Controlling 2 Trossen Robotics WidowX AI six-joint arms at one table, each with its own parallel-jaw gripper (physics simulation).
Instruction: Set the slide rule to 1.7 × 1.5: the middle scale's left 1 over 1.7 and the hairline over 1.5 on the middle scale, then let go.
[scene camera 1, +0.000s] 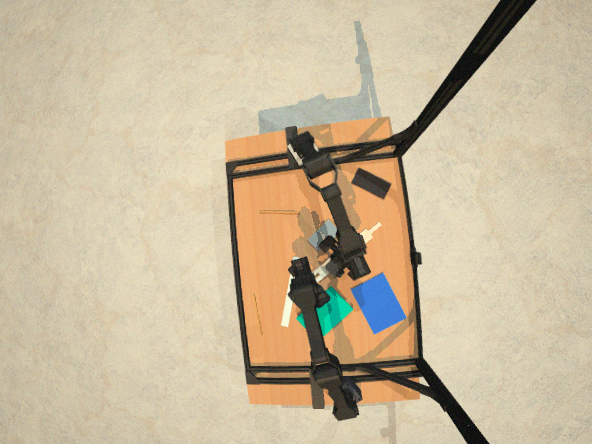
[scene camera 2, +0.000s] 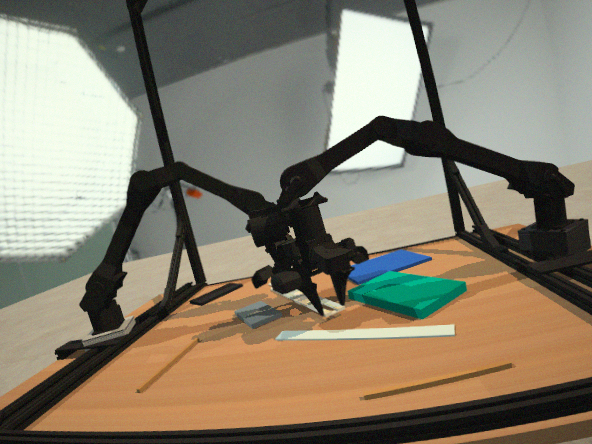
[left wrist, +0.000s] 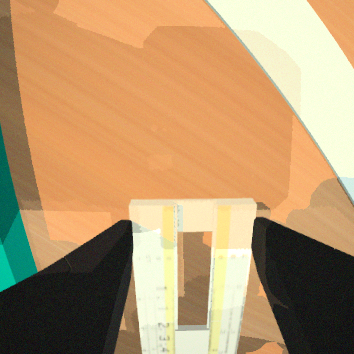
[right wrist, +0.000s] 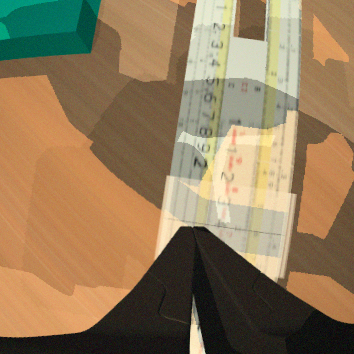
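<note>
The white slide rule (scene camera 1: 320, 272) (left wrist: 150, 300) lies on the table. My left gripper (scene camera 2: 331, 309) (left wrist: 191, 230) is shut across the rule's body at its end. My right gripper (right wrist: 190, 237) is shut with nothing between its fingers; its tips are at the edge of the clear cursor (right wrist: 172, 200), and whether they touch it I cannot tell. In the right wrist view the middle scale (right wrist: 250, 60) has its left 1 about level with the small 7 after the body's 1. The hairline crosses just past the middle scale's small 3, about at 1.4; digits there are partly hidden.
A green block (scene camera 1: 332, 310) (scene camera 2: 407, 295) and a white strip (scene camera 1: 286, 310) (scene camera 2: 370, 333) lie close to the rule. A grey block (scene camera 1: 320, 235) (scene camera 2: 258, 314), a blue slab (scene camera 1: 378, 302) (scene camera 2: 390, 265), a black block (scene camera 1: 371, 183) (scene camera 2: 216, 294) and two thin sticks lie around.
</note>
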